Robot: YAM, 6 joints.
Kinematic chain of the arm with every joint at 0, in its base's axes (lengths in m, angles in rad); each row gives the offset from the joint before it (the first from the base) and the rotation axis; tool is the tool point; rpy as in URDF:
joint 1: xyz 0 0 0.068 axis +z
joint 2: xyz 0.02 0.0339 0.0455 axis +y
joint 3: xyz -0.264 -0.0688 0 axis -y
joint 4: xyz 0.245 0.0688 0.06 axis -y
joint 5: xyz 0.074 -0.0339 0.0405 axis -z
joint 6: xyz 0.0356 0 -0.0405 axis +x
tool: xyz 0 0 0 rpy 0 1.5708 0
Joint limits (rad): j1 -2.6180..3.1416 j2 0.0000..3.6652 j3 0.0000..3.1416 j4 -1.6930..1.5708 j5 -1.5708..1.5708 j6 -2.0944..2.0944
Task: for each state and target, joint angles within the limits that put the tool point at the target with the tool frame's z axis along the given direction. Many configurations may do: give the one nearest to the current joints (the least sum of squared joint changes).
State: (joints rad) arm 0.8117 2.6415 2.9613 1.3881 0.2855 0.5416
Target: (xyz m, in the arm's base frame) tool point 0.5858 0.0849 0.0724 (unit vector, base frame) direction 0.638 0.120 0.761
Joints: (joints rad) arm 0.1422 3.3610 2.8518 1.3742 -0.0283 0.5416
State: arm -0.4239 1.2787 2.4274 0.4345 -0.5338 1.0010
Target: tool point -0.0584 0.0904 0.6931 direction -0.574 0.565 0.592
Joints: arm -1.0756 1.4246 2.7661 1.1446 0.2389 1.0010
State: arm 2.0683 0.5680 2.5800 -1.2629 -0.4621 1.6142
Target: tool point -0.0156 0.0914 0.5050 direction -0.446 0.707 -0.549
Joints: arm 1.5666 1.0709 1.9308 -1.5215 -0.4655 1.6142
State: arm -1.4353 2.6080 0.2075 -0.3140 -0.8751 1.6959
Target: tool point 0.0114 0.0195 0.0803 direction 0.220 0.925 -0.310
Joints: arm -1.3110 1.8214 0.0018 -0.9675 -0.4670 1.6959
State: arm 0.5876 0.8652 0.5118 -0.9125 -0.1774 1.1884
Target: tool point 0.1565 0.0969 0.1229 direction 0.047 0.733 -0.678
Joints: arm 0.4289 1.2381 0.3605 -0.2194 -0.7041 1.1884
